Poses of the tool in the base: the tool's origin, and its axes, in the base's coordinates. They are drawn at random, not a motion.
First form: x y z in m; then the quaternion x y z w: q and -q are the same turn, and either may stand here.
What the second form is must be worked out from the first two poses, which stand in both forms.
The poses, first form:
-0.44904 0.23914 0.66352 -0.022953 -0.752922 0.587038 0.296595
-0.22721 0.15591 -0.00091 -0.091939 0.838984 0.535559 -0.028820
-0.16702 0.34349 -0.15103 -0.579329 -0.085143 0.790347 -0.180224
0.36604 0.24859 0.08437 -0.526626 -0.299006 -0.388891 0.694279
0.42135 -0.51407 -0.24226 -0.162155 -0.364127 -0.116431 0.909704
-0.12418 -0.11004 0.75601 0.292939 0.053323 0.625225 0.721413
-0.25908 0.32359 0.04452 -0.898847 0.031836 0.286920 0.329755
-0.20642 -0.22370 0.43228 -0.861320 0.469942 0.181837 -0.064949
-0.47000 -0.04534 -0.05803 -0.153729 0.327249 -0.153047 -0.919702
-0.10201 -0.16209 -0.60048 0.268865 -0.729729 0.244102 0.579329
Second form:
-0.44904 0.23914 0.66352 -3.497 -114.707 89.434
-0.22721 0.15591 -0.00091 16.252 -148.308 -94.671
-0.16702 0.34349 -0.15103 93.785 13.783 -127.945
0.36604 0.24859 0.08437 -67.363 -38.247 -49.745
0.42135 -0.51407 -0.24226 -19.162 -43.029 -13.759
-0.12418 -0.11004 0.75601 37.080 6.750 79.141
-0.25908 0.32359 0.04452 -134.715 4.771 43.002
-0.20642 -0.22370 0.43228 148.937 -81.261 -31.443
-0.47000 -0.04534 -0.05803 18.103 -38.537 18.023
-0.10201 -0.16209 -0.60048 36.018 -97.757 32.701

